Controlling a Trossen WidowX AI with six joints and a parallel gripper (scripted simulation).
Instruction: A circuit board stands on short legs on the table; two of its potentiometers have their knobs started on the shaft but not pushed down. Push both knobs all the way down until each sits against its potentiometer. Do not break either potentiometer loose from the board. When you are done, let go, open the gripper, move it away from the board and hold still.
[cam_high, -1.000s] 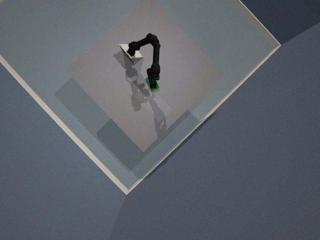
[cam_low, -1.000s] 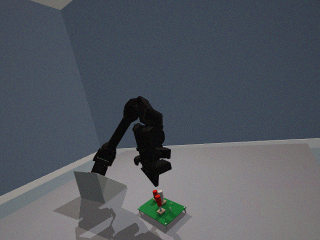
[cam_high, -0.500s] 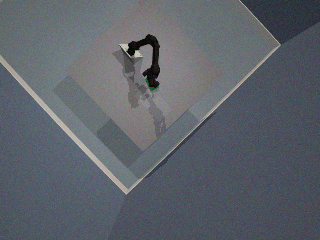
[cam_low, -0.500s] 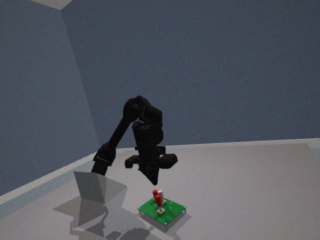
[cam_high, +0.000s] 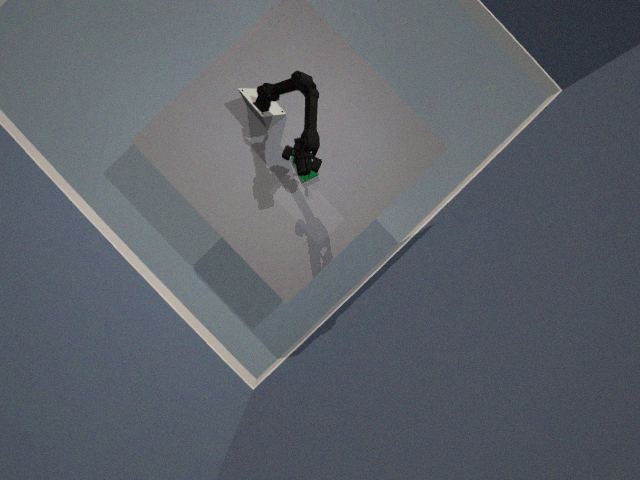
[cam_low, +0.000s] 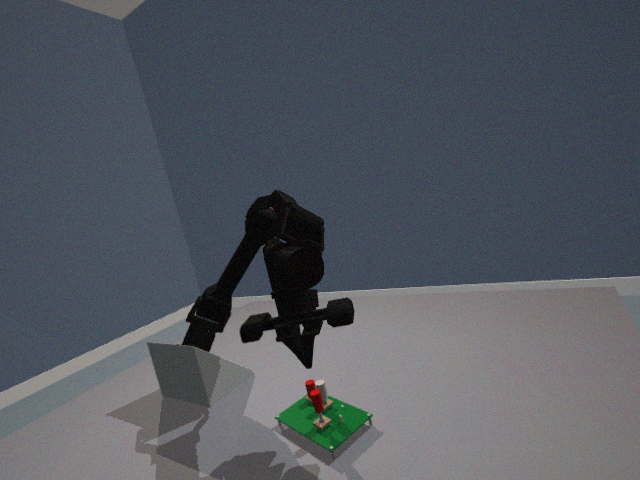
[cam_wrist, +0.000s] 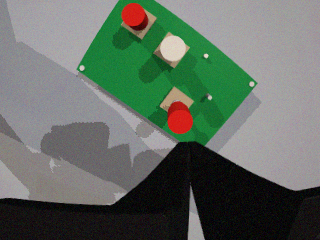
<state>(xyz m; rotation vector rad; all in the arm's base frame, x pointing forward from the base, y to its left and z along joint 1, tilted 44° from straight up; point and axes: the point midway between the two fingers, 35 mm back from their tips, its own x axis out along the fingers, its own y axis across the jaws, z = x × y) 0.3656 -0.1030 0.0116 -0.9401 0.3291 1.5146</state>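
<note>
Right now the red knob is 60 mm below my gripper tip. From my gripper tip the other things lie so: pale knob 20 mm behind, 50 mm to the left, 80 mm below.
</note>
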